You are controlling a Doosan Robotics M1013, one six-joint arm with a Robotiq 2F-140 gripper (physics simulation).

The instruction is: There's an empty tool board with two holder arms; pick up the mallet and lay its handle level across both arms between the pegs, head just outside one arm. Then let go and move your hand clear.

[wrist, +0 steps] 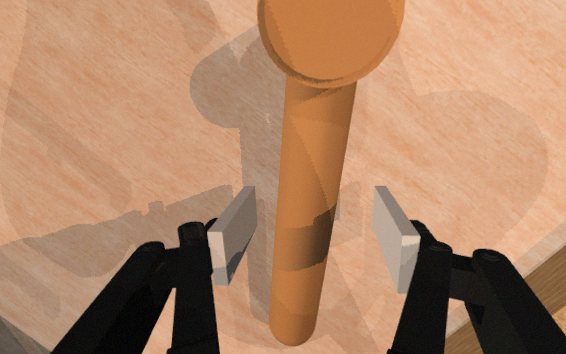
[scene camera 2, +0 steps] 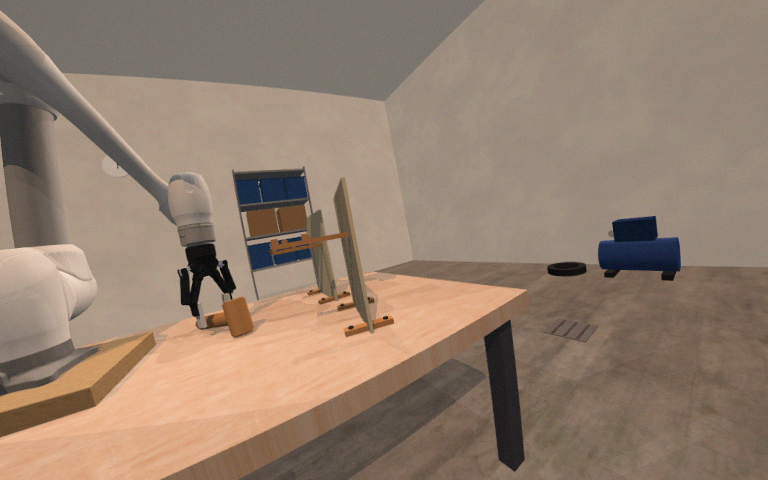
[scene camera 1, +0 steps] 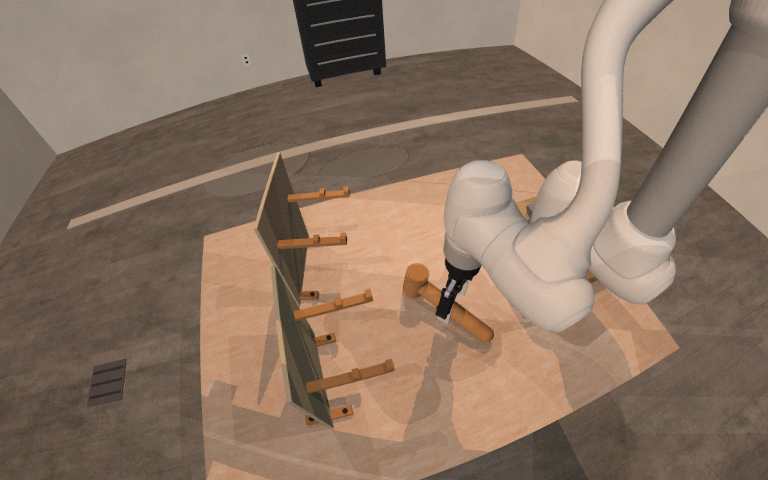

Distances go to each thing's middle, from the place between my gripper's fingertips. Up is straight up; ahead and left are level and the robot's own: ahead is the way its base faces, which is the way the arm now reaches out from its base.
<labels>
Now: the wooden mallet (scene camera 1: 416,284) 20 mm above my hand and 10 mm ahead of it.
</labels>
